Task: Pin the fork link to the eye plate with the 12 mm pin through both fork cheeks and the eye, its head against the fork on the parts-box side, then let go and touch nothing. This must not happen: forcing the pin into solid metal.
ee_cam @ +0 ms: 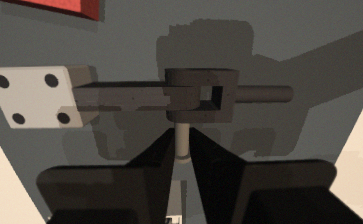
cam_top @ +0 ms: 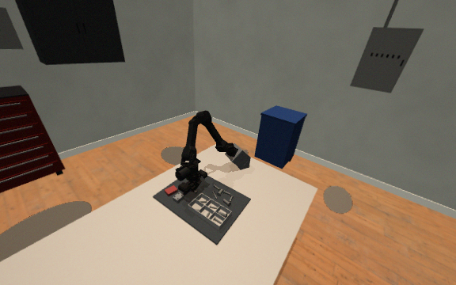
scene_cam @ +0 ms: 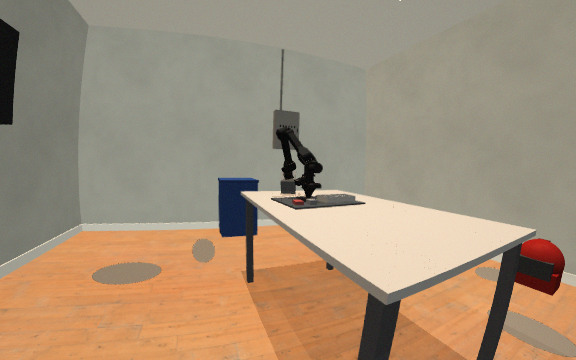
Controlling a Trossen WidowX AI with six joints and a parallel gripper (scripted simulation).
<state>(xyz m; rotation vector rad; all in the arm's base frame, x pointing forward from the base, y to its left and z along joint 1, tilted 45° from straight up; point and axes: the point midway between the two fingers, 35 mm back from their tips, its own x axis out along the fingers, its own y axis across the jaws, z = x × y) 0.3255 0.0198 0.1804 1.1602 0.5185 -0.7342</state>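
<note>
Now: hand 3 cm to the left of the eye plate, 3 cm above it and 1 cm short of it. From my hand the other things lie so: fork link: 3 cm to the right, 3 cm below, 2 cm behind; dark mat: 7 cm to the left, 5 cm below; grey block: 9 cm ahead, 3 cm to the right, 3 cm below.
</note>
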